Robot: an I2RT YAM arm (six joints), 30 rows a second.
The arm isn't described. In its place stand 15 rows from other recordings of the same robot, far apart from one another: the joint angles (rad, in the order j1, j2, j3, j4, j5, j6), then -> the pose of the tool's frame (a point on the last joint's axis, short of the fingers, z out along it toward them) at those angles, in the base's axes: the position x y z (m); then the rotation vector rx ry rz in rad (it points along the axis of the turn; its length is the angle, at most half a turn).
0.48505, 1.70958, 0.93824, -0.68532, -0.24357, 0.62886 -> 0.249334 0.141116 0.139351 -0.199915 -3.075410 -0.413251
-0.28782, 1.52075, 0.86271, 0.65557, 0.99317, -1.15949 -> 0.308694 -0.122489 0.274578 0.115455 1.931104 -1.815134
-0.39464, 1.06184, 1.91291, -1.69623, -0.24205, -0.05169 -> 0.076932 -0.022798 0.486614 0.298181 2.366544 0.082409
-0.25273, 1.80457, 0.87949, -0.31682, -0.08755, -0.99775 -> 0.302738 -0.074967 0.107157 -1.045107 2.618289 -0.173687
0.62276, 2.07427, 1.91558, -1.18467, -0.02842, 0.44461 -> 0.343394 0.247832 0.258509 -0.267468 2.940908 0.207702
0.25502, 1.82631, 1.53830, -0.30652, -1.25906, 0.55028 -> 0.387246 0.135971 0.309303 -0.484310 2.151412 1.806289
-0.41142, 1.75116, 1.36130, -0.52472, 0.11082, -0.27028 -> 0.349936 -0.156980 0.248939 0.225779 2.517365 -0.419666
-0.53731, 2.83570, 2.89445, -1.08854, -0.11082, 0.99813 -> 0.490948 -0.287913 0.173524 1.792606 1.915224 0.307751
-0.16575, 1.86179, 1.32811, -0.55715, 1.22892, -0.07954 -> 0.366177 -0.095261 0.217202 0.498775 2.294222 -1.689412
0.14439, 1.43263, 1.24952, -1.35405, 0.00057, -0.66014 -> 0.236669 0.034392 0.279833 -1.217242 2.861002 -0.014194
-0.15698, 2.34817, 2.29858, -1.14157, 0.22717, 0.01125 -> 0.485804 -0.085012 0.248504 0.292040 2.744013 -0.352472
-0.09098, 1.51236, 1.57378, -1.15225, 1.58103, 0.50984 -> 0.275047 -0.060839 0.386661 0.961682 1.594310 -1.694222
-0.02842, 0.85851, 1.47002, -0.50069, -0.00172, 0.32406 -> 0.122492 -0.003421 0.515218 0.255389 1.442092 0.242279
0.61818, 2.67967, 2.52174, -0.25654, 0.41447, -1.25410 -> 0.501571 0.339108 0.208957 -1.464244 1.422690 -0.816577
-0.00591, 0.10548, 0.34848, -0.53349, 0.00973, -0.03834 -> 0.085833 -0.000853 0.227093 -0.023438 1.861312 -0.039725
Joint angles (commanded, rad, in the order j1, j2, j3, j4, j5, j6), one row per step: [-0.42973, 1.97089, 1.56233, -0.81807, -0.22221, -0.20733]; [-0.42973, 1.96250, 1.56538, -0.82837, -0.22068, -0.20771]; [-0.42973, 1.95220, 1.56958, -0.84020, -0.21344, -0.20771]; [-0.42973, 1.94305, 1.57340, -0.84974, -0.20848, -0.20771]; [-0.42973, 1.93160, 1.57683, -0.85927, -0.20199, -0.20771]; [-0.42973, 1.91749, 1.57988, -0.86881, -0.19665, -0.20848]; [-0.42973, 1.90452, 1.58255, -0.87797, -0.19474, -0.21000]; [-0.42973, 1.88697, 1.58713, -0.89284, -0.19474, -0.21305]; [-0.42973, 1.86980, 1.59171, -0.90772, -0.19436, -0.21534]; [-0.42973, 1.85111, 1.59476, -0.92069, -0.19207, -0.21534]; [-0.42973, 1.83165, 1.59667, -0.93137, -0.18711, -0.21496]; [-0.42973, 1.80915, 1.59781, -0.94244, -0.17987, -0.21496]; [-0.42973, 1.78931, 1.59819, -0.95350, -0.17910, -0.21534]
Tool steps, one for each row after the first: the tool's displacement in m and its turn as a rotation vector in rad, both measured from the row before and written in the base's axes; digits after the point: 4 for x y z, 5 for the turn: [-0.0013, 0.0006, 0.0037, -0.00193, -0.00046, -0.00017]; [-0.0016, 0.0005, 0.0047, -0.00730, 0.00041, -0.00246]; [-0.0014, 0.0004, 0.0042, -0.00567, -0.00118, -0.00170]; [-0.0017, 0.0005, 0.0050, -0.00776, -0.00233, -0.00225]; [-0.0021, 0.0008, 0.0059, -0.00802, -0.00487, -0.00118]; [-0.0020, 0.0009, 0.0053, -0.00493, -0.00519, 0.00070]; [-0.0030, 0.0014, 0.0073, -0.00427, -0.00668, 0.00278]; [-0.0031, 0.0014, 0.0071, -0.00413, -0.00615, 0.00194]; [-0.0034, 0.0015, 0.0072, -0.00558, -0.00709, -0.00087]; [-0.0036, 0.0014, 0.0072, -0.00845, -0.00781, -0.00227]; [-0.0043, 0.0017, 0.0079, -0.01127, -0.00866, -0.00289]; [-0.0040, 0.0018, 0.0067, -0.00462, -0.00803, 0.00003]
